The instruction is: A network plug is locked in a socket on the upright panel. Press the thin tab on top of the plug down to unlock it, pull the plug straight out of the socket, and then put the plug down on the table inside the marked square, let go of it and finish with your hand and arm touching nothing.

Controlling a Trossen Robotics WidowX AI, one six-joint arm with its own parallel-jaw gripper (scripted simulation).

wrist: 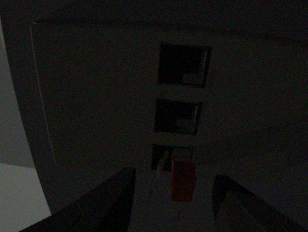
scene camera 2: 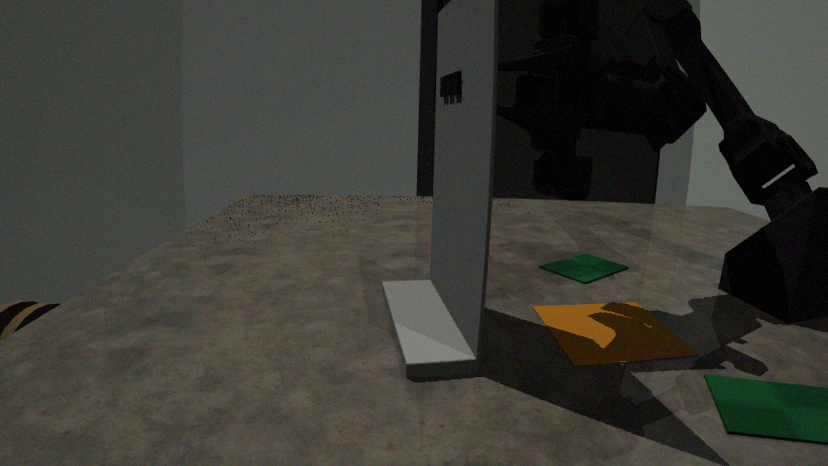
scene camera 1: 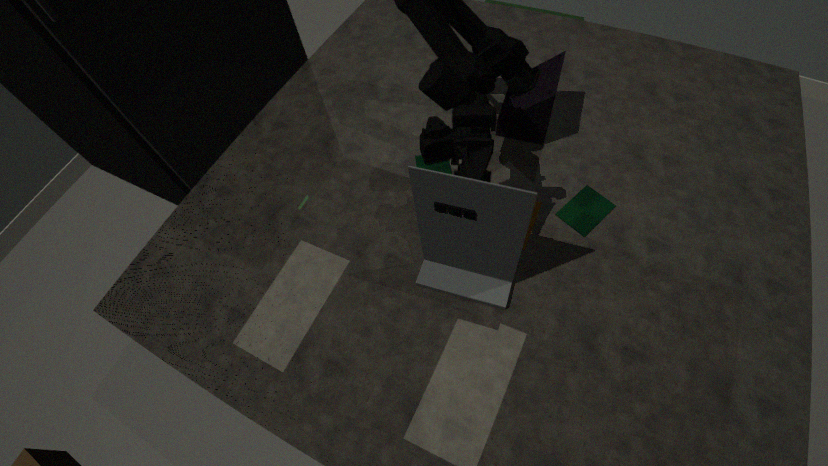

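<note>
In the pictures: my gripper, an orange square, an upright panel. Wrist view: gripper too. Scene camera 1: gripper as well.
</note>
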